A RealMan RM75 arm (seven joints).
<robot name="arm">
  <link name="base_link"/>
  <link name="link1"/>
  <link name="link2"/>
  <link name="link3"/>
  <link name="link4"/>
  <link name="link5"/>
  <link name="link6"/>
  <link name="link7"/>
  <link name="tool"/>
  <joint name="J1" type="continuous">
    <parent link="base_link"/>
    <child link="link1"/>
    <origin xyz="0 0 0.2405" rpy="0 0 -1.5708"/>
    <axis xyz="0 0 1"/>
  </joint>
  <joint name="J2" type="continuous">
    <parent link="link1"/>
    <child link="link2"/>
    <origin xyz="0 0 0" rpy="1.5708 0 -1.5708"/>
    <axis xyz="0 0 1"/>
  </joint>
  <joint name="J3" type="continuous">
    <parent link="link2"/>
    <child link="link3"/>
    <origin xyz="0 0.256 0" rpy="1.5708 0 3.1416"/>
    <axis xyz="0 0 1"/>
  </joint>
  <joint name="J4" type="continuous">
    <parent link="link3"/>
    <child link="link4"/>
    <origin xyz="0 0 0" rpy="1.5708 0 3.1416"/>
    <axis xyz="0 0 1"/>
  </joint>
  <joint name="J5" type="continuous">
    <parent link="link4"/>
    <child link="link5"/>
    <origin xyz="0 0.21 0" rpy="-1.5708 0 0"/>
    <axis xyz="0 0 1"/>
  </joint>
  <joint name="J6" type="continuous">
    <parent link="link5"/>
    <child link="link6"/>
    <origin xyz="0 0 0" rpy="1.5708 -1.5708 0"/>
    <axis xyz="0 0 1"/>
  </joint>
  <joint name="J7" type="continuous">
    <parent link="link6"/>
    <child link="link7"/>
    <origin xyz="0.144 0 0" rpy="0 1.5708 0"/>
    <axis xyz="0 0 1"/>
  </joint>
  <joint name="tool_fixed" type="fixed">
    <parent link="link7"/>
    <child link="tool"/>
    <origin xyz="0 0 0" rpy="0 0 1.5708"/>
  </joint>
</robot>
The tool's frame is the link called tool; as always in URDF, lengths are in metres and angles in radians. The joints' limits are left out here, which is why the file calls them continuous.
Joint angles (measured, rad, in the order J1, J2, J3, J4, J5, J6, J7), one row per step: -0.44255, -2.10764, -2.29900, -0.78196, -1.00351, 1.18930, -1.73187; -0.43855, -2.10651, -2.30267, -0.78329, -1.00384, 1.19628, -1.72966; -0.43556, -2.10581, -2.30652, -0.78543, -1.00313, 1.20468, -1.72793; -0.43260, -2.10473, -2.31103, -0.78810, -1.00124, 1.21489, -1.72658; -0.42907, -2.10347, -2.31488, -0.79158, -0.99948, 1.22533, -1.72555; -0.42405, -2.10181, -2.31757, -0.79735, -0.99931, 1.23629, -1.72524; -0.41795, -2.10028, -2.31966, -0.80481, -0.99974, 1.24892, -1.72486; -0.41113, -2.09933, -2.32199, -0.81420, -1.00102, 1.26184, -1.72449; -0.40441, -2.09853, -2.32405, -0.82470, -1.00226, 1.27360, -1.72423; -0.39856, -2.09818, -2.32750, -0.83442, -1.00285, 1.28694, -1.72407; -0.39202, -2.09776, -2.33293, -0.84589, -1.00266, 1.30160, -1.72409; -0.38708, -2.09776, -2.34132, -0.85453, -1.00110, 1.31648, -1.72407; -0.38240, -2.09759, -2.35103, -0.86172, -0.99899, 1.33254, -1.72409; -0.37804, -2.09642, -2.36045, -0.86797, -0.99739, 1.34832, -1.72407; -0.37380, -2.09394, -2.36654, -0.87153, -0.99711, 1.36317, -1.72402
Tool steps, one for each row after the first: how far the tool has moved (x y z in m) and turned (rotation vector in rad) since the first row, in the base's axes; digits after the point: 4 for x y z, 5 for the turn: -0.0012, -0.0015, 0.0009, -0.00124, -0.00247, 0.00098; -0.0018, -0.0028, 0.0017, -0.00372, -0.00513, 0.00053; -0.0024, -0.0043, 0.0028, -0.00729, -0.00757, -0.00011; -0.0032, -0.0058, 0.0040, -0.01090, -0.00962, -0.00082; -0.0039, -0.0075, 0.0057, -0.01339, -0.01174, -0.00171; -0.0046, -0.0094, 0.0075, -0.01639, -0.01425, -0.00351; -0.0050, -0.0113, 0.0095, -0.01805, -0.01723, -0.00586; -0.0054, -0.0130, 0.0117, -0.01844, -0.01905, -0.00872; -0.0055, -0.0147, 0.0137, -0.02004, -0.02235, -0.01161; -0.0058, -0.0166, 0.0162, -0.02052, -0.02539, -0.01411; -0.0062, -0.0185, 0.0184, -0.02142, -0.03006, -0.01490; -0.0067, -0.0206, 0.0205, -0.02329, -0.03582, -0.01465; -0.0074, -0.0227, 0.0228, -0.02505, -0.04123, -0.01431; -0.0083, -0.0248, 0.0248, -0.02908, -0.04632, -0.01400
